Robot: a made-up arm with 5 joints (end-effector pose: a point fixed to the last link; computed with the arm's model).
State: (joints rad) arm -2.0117 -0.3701 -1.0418 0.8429 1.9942
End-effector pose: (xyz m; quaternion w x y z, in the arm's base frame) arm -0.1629 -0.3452 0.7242 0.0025 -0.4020 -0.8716 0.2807
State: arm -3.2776 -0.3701 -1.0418 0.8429 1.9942
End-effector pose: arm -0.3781 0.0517 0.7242 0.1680 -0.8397 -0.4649 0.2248
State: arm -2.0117 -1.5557 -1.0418 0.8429 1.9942
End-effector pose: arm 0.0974 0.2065 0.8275 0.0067 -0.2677 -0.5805 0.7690
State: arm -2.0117 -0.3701 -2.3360 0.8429 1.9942
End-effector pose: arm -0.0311 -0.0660 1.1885 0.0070 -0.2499 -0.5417 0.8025
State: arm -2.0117 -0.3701 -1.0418 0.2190 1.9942
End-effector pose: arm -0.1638 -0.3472 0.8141 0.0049 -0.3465 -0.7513 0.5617
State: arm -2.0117 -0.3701 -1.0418 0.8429 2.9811
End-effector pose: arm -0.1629 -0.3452 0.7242 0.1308 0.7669 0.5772 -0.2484
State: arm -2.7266 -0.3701 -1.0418 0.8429 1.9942
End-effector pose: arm -0.3493 -0.1539 0.7242 0.1005 -0.6815 -0.6758 0.2621
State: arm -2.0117 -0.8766 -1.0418 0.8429 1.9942
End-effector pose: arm -0.0594 -0.1258 0.8590 0.0045 -0.3597 -0.7799 0.5122
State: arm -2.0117 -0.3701 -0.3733 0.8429 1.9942
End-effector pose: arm -0.1131 -0.2397 0.4442 0.0004 0.4183 0.9069 0.0497
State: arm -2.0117 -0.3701 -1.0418 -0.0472 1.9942
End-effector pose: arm -0.1571 -0.3329 0.8496 0.0058 -0.3122 -0.6769 0.6665
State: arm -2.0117 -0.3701 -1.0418 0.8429 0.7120
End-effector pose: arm -0.1629 -0.3452 0.7242 0.1698 0.1991 -0.9389 0.2235
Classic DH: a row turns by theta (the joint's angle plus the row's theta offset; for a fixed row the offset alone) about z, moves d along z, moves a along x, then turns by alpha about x. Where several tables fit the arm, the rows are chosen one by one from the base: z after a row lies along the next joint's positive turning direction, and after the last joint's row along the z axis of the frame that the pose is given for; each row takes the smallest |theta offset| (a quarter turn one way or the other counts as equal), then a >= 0, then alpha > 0; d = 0 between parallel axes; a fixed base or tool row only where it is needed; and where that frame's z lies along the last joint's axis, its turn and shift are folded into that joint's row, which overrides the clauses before.
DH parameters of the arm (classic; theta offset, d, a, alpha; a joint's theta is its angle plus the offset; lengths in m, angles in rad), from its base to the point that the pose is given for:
joint 1: 0 0.3231 0 -1.5708
joint 2: -1.3848 0 0.4364 0
joint 3: -0.4085 0 -0.324 0
joint 4: -1.3483 0 -0.0903 1.5708
joint 5: 3.1416 0.1153 0 0

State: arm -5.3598 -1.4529 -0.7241 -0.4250 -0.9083
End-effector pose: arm -0.1301 -0.1720 0.8378 0.0073 -0.1624 -0.2114 -0.9638
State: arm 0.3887 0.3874 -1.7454 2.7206 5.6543
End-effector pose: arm 0.4318 0.1768 0.5807 0.0754 -0.6784 -0.3784 0.6253
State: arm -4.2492 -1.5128 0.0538 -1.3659 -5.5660
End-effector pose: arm 0.0676 -0.1354 0.6020 0.9687 -0.1247 -0.0965 -0.1915
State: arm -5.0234 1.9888 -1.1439 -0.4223 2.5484
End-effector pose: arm 0.0629 0.1955 -0.3302 0.1982 0.7817 -0.5873 0.0686
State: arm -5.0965 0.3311 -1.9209 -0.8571 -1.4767
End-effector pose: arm 0.2004 0.4958 0.9263 0.1359 0.0806 0.3307 0.9304
